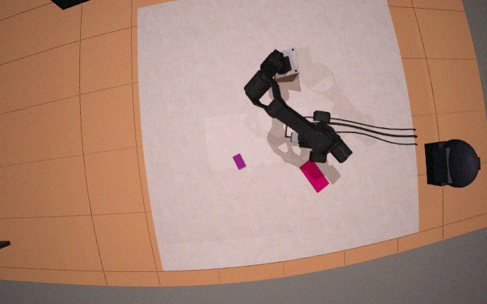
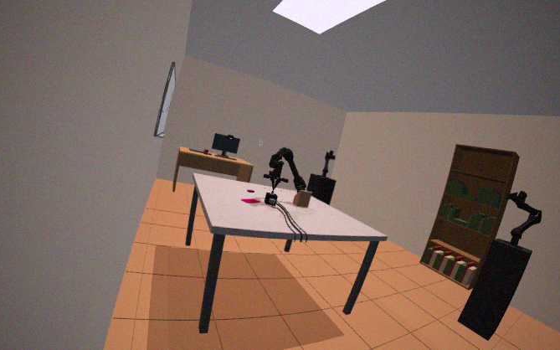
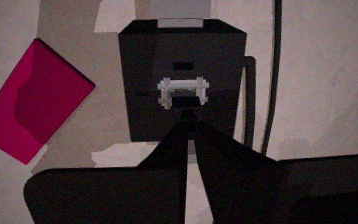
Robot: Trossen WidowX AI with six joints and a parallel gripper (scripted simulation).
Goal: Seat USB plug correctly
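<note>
Right now my gripper tip is 2 cm above the dark USB plug. From my gripper tip the other things lie so: magenta card (16 cm ahead, 11 cm below); then USB socket (5 cm below); then purple block (4 cm ahead, 31 cm to the right, 11 cm below).
</note>
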